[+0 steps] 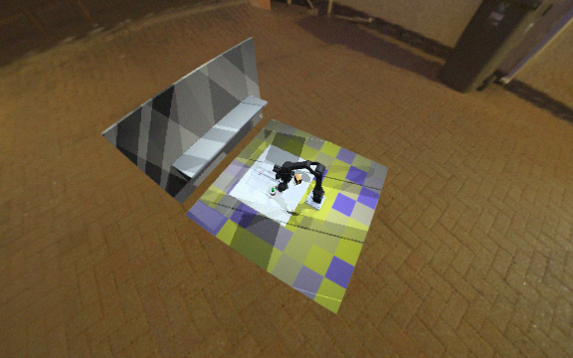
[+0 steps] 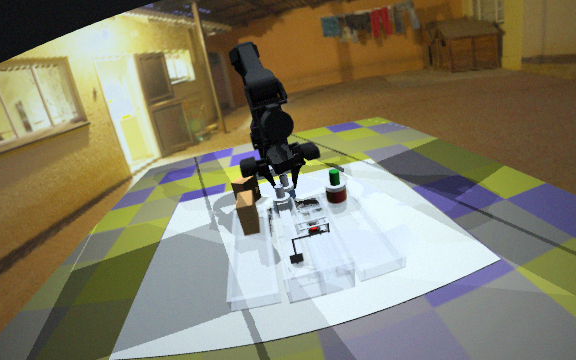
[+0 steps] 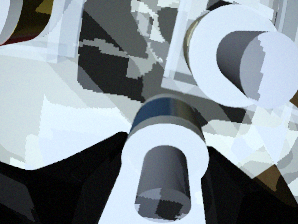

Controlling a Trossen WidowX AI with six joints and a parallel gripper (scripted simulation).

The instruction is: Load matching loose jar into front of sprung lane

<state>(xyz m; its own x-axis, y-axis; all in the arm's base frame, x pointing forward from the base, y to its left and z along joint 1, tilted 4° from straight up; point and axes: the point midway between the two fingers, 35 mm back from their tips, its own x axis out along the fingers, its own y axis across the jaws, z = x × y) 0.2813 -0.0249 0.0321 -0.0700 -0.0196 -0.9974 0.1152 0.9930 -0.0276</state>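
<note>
Now: the tan box 11 cm to the right of my gripper tip and 6 cm ahead of it. The rest, counted from my gripper tip: pusher mechanism (16 cm ahead, 2 cm to the right, 2 cm above).
</note>
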